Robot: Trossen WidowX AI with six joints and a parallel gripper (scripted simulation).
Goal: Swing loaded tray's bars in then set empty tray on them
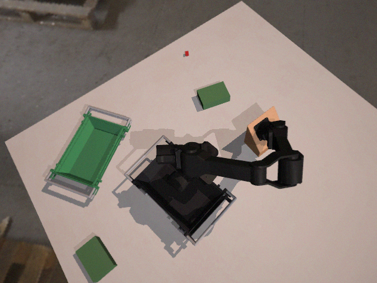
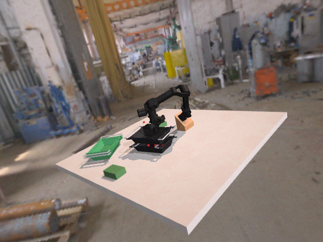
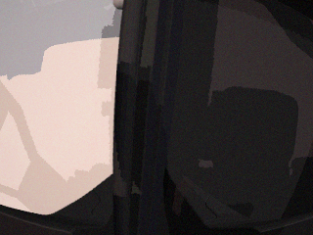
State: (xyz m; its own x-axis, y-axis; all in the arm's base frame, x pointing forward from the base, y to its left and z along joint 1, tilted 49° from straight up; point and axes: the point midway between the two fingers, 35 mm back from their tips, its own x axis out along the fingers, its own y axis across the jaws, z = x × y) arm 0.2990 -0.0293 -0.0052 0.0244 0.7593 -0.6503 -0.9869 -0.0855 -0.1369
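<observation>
Now: gripper tip 70 mm short of the black tray, 10 mm to the right of it and 30 mm below it.
</observation>
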